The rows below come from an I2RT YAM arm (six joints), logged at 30 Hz.
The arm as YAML. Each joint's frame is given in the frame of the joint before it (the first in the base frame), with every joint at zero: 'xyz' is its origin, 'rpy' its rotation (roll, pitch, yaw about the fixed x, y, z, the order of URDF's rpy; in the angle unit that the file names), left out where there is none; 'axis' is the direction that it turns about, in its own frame. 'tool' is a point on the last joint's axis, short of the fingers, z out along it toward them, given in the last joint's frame.
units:
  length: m
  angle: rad
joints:
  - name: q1
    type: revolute
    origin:
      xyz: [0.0, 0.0, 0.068]
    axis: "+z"
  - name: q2
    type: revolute
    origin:
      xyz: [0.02, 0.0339, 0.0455]
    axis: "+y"
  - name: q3
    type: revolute
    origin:
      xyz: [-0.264, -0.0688, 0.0]
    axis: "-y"
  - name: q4
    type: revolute
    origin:
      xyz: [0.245, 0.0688, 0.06]
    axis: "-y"
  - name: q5
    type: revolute
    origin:
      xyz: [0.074, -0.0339, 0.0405]
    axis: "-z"
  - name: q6
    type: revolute
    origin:
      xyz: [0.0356, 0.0, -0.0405]
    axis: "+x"
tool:
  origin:
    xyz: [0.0, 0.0, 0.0]
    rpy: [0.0, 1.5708, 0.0]
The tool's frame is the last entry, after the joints.
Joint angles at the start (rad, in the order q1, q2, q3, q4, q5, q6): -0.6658, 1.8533, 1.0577, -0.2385, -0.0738, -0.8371
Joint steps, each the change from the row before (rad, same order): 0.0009, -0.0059, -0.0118, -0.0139, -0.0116, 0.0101; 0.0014, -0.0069, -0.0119, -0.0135, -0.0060, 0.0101; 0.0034, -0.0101, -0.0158, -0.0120, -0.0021, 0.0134; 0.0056, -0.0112, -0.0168, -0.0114, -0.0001, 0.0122; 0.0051, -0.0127, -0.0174, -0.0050, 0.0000, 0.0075; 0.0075, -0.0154, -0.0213, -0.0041, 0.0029, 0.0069; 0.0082, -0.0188, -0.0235, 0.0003, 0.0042, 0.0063; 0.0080, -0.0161, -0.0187, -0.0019, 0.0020, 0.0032; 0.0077, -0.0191, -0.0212, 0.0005, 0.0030, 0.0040; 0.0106, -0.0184, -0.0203, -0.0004, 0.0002, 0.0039; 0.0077, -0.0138, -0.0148, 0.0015, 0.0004, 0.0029; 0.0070, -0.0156, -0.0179, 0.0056, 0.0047, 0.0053; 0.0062, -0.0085, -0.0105, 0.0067, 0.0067, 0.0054; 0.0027, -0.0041, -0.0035, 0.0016, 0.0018, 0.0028
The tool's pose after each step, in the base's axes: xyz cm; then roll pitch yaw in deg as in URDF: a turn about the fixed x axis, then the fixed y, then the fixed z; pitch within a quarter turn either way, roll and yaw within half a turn. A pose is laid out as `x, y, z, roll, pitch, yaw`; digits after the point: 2 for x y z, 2 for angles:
28.50, -21.96, 13.80, -160.11, 22.90, -165.35
28.21, -21.64, 13.65, -161.44, 22.68, -166.12
27.89, -21.23, 13.51, -162.68, 22.37, -167.02
27.59, -20.75, 13.38, -163.76, 21.95, -167.73
27.31, -20.31, 13.31, -164.38, 21.71, -168.05
26.99, -19.77, 13.23, -164.89, 21.32, -168.23
26.66, -19.21, 13.21, -165.07, 21.09, -168.25
26.41, -18.71, 13.22, -165.27, 20.88, -168.08
26.10, -18.20, 13.26, -165.32, 20.77, -167.94
25.86, -17.62, 13.28, -165.49, 20.73, -167.60
25.69, -17.21, 13.32, -165.52, 20.77, -167.33
25.46, -16.82, 13.33, -165.30, 20.80, -167.24
25.38, -16.57, 13.34, -164.95, 20.81, -167.20
25.36, -16.46, 13.37, -164.84, 20.87, -167.19

